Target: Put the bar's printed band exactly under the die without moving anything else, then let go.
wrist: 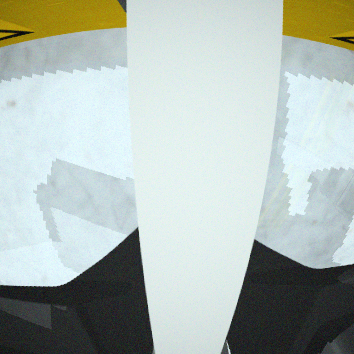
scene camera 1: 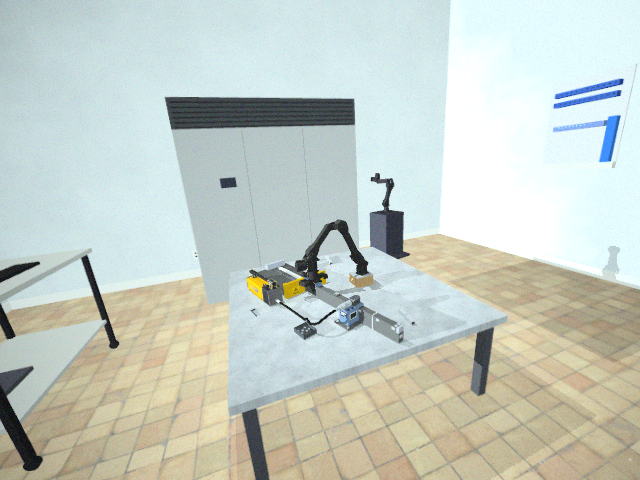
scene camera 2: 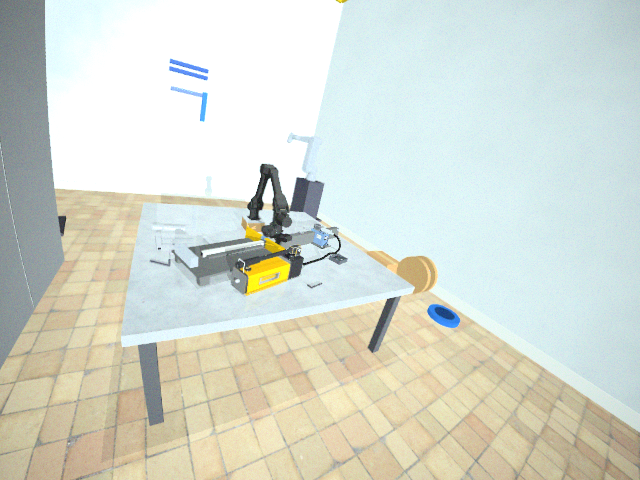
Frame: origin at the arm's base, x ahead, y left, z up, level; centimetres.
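Seen in the pictures: gripper, between the fingertips: (scene camera 1: 315, 292); arm's base, origin of its link: (scene camera 1: 362, 273) (scene camera 2: 253, 218).
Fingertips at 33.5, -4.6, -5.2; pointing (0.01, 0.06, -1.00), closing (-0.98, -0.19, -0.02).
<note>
Offsets run from my fingertips to a thing's top centre, as dx, dy, dz. "spot": to the spot under its first point. Level surfaces: height alone.
A long white bar (wrist: 204, 140) (scene camera 2: 228, 248) runs down the middle of the wrist view. It lies along the grey bed of a yellow bending machine @(spot: +29.7, -17.8, +6.3) (scene camera 1: 258, 286) (scene camera 2: 263, 275) on the table @(dz -1.6) (scene camera 1: 280, 371) (scene camera 2: 175, 305). My gripper (wrist: 180, 219) (scene camera 1: 310, 285) (scene camera 2: 280, 236) is shut on the bar, with its dark fingers on both sides of it. The machine's yellow guard @(spot: +5.7, -7.7, +0.6) (wrist: 53, 17) crosses the top of the wrist view, and the bar passes under it. The die itself is hidden.
A blue device @(spot: +1.6, +38.7, +4.7) (scene camera 1: 350, 314), a small black box @(spot: +21.7, +29.0, -1.5) (scene camera 1: 305, 330) on a cable and a long grey rail (scene camera 1: 385, 326) lie in front of the machine. The arm stands on a wooden block (scene camera 1: 361, 279). A wooden roll (scene camera 2: 415, 272) sticks out at the table's edge.
</note>
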